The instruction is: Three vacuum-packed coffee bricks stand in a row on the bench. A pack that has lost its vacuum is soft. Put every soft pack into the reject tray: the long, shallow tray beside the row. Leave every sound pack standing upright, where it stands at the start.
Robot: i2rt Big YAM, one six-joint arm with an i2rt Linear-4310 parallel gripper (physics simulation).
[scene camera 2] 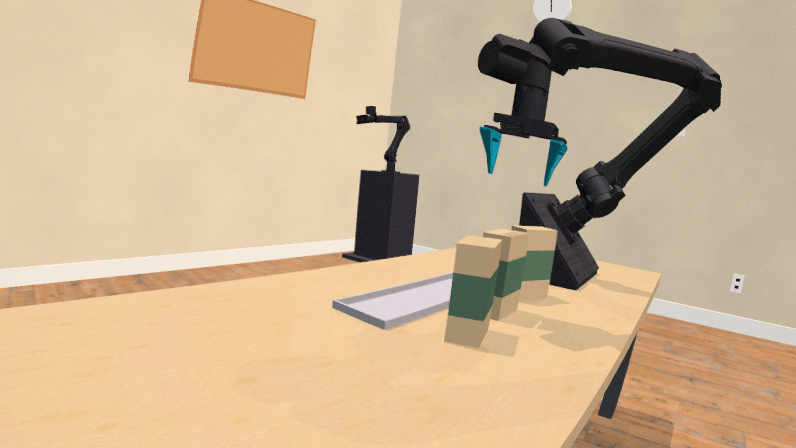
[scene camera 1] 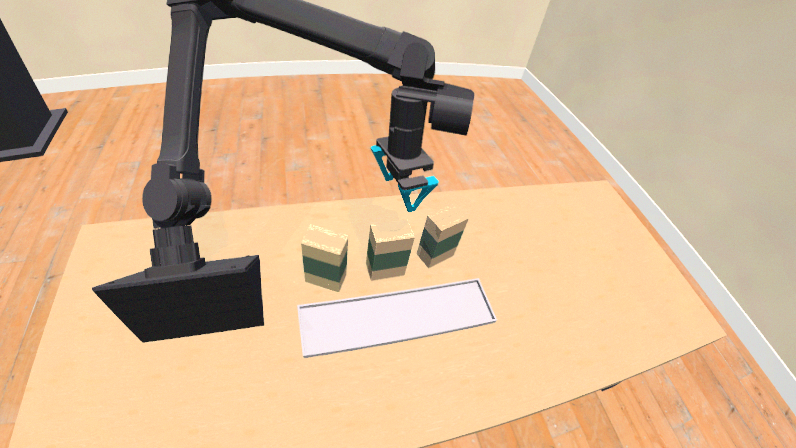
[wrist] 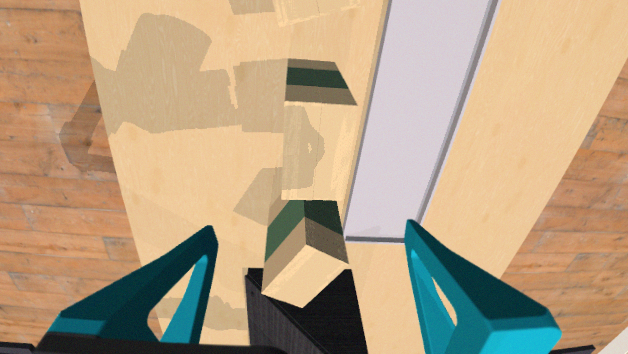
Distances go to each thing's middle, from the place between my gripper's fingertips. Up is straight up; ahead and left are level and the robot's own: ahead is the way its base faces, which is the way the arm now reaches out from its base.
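Labels:
The gripper I see is mine, and it is 10 mm past the reject tray [scene camera 1: 342, 325], 140 mm to the left of it and 240 mm above it.

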